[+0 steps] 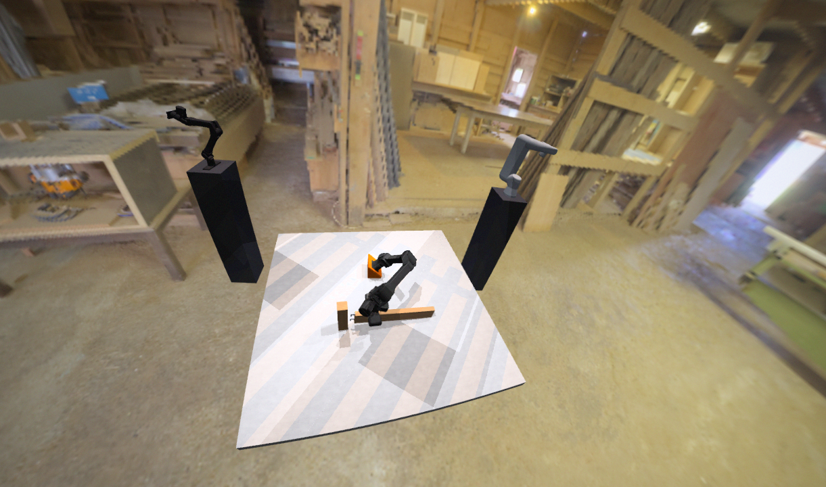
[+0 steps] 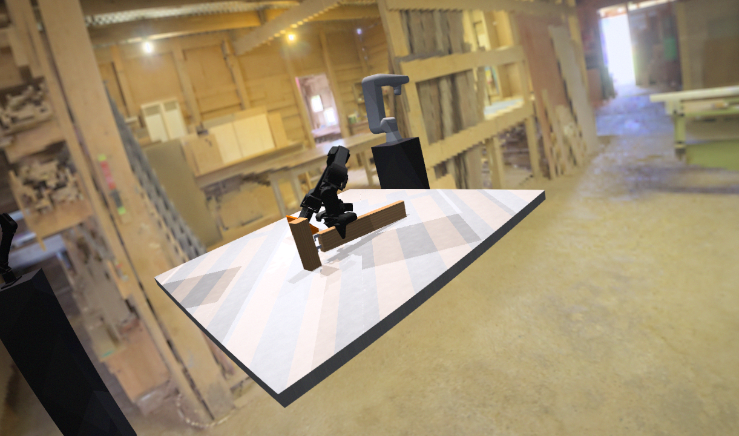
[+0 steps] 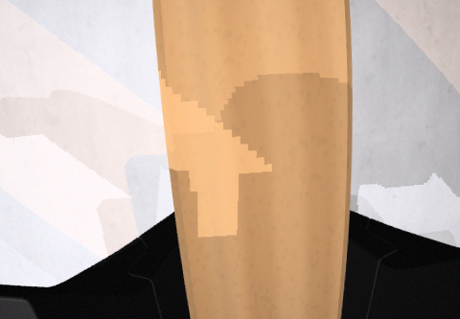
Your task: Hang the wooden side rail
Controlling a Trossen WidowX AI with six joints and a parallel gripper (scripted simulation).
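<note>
My gripper tip is 2 cm short of the headboard post, 15 cm to the left of it and 4 cm below it.
</note>
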